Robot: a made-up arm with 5 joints.
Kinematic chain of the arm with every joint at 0, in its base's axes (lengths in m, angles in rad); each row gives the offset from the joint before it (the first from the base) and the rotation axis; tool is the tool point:
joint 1: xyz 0 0 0.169 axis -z
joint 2: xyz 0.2 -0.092 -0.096 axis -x
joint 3: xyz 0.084 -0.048 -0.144 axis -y
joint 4: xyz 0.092 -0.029 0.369 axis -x
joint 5: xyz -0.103 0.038 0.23 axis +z
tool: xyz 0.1 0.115 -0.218
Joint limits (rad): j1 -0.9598..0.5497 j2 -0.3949..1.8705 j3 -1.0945..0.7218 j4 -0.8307..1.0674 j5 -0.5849..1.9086
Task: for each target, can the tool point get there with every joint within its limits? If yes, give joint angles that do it. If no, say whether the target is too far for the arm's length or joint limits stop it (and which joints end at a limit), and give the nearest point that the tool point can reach.
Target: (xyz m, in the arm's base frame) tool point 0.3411 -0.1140 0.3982
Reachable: yes | joints 0.2608 0.0035 -0.3155 -0.5363 1.1448
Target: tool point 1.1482 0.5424 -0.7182
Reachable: no: too far | nearest point 0.6539 0.3089 -0.0155 | short by 0.890 m
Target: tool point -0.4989 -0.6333 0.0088
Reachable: no: joint limits stop it (at a limit: joint 2, joint 3, joint 4, joint 5) | nearest point -0.1199 -0.1522 0.1479 | short by 0.628 m
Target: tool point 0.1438 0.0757 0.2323
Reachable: yes | joints -0.4013 0.2315 0.0206 0.3739 1.4703
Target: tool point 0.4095 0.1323 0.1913
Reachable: yes | joints 0.0533 0.7994 -0.1262 -0.1998 0.1845
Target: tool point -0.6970 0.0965 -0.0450
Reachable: no: joint limits stop it (at a limit: joint 1, joint 4) | nearest point -0.1612 0.0970 0.0271 | short by 0.541 m
